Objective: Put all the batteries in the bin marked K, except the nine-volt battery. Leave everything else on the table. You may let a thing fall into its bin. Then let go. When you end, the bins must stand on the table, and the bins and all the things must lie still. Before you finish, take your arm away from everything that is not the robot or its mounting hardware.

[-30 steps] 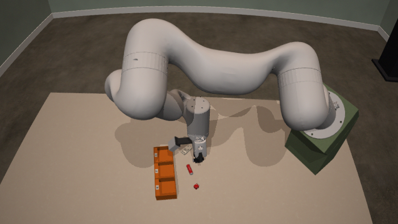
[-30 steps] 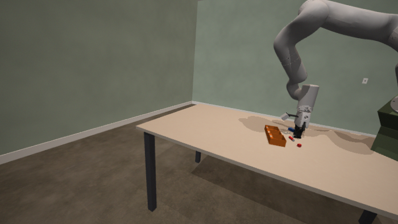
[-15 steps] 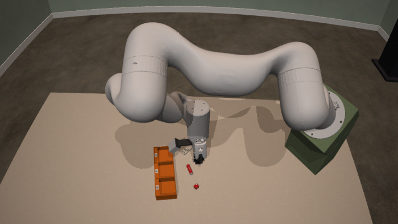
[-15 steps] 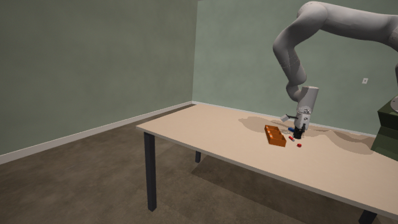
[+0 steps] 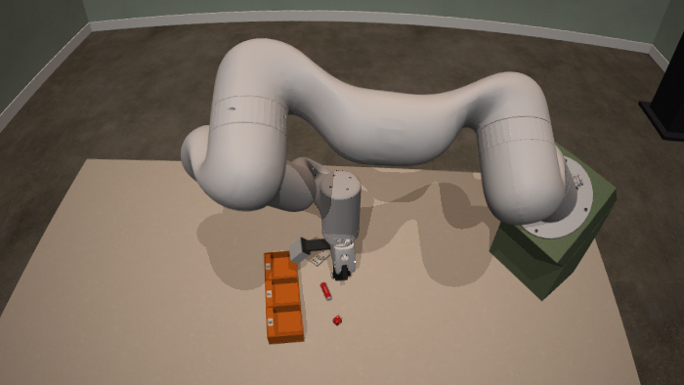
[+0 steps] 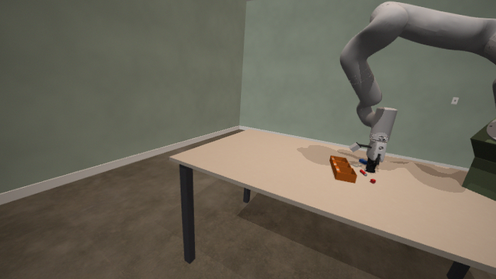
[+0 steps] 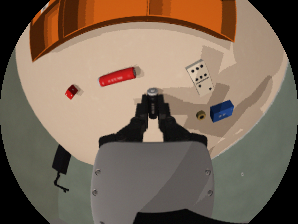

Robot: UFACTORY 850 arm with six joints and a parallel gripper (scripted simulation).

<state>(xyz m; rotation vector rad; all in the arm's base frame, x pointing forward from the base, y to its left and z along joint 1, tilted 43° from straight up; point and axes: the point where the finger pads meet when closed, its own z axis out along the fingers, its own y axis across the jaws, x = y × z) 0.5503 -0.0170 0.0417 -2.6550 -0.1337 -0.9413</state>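
Right now the red cylindrical battery is 50 mm to the left of my hand, 30 mm ahead of it and 20 mm below it. Round my hand: brass nut 90 mm to the right, 20 mm below, 10 mm behind; then white domino-like tile 60 mm ahead, 50 mm to the right, 20 mm below; then black battery 20 mm below.
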